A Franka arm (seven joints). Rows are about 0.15 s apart.
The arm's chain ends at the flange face. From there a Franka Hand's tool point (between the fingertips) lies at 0.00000 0.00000 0.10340 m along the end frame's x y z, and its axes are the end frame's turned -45 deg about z.
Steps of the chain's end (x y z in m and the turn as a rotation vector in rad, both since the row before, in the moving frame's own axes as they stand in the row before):
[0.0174 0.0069 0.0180 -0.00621 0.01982 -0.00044]
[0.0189 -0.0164 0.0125 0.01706 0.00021 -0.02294]
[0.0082 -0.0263 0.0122 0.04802 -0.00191 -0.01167]
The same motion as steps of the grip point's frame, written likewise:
[0.0084 0.0191 0.0180 -0.01841 0.00962 -0.00044]
[0.0262 0.0005 0.0125 0.01191 0.01221 -0.02294]
[0.0277 -0.0165 0.0121 0.03531 0.03260 -0.01167]

